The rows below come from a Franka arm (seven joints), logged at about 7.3 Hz.
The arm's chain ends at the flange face. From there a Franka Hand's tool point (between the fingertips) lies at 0.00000 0.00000 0.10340 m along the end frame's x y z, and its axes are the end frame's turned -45 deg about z.
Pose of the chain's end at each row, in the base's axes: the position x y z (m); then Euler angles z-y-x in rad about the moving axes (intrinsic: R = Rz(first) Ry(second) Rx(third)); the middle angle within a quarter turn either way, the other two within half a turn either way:
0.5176 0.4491 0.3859 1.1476 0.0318 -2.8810
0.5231 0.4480 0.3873 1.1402 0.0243 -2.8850
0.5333 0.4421 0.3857 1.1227 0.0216 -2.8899
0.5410 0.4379 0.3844 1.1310 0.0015 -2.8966
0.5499 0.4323 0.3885 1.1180 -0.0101 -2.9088
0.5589 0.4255 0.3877 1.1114 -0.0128 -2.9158
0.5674 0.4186 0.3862 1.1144 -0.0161 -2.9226
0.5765 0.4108 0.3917 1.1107 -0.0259 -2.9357
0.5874 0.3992 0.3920 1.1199 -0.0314 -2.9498
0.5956 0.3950 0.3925 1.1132 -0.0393 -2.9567
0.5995 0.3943 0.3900 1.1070 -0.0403 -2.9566
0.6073 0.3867 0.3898 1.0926 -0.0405 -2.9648
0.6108 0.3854 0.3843 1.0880 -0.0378 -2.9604
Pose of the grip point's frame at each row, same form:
0.4920 0.4571 0.2860 1.9120 -0.1603 -2.9328
0.4982 0.4567 0.2873 1.9060 -0.1629 -2.9410
0.5092 0.4513 0.2856 1.8895 -0.1615 -2.9465
0.5182 0.4484 0.2841 1.9011 -0.1713 -2.9656
0.5289 0.4436 0.2879 1.8909 -0.1711 -2.9826
0.5387 0.4369 0.2869 1.8854 -0.1681 -2.9896
0.5480 0.4300 0.2853 1.8895 -0.1657 -2.9969
0.5587 0.4225 0.2905 1.8882 -0.1636 -3.0133
0.5710 0.4107 0.2905 1.8993 -0.1576 -3.0274
0.5803 0.4070 0.2909 1.8940 -0.1583 -3.0380
0.5843 0.4065 0.2884 1.8879 -0.1591 -3.0386
0.5931 0.3987 0.2881 1.8741 -0.1535 -3.0447
0.5961 0.3975 0.2827 1.8689 -0.1547 -3.0396

